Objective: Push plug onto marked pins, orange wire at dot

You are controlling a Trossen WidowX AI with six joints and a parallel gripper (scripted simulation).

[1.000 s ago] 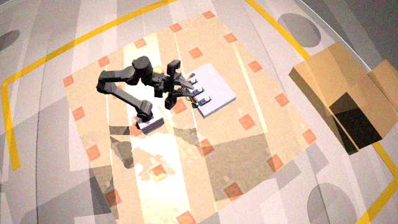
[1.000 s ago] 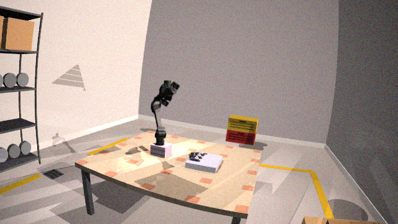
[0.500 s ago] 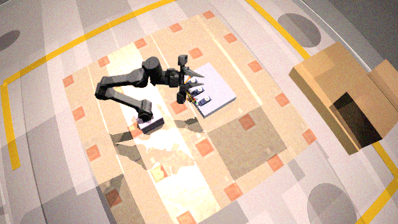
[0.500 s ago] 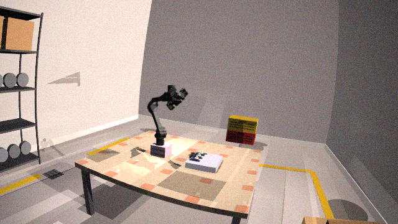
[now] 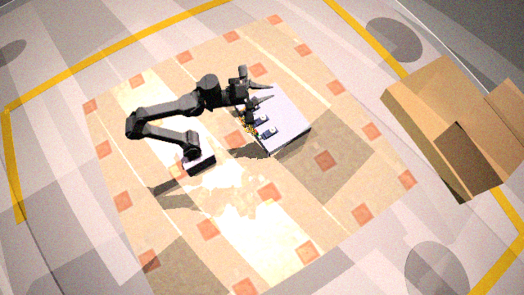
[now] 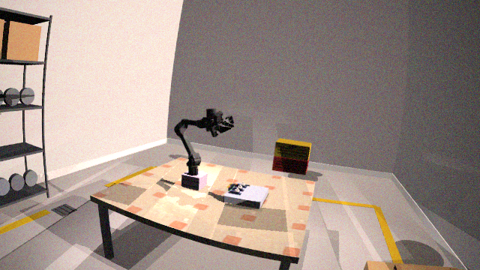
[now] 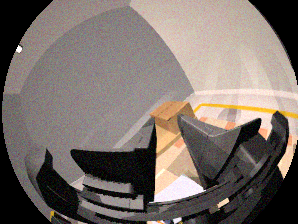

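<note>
My gripper tip is 460 mm above the printed holder, 140 mm to the right of it and 140 mm short of it.
</note>
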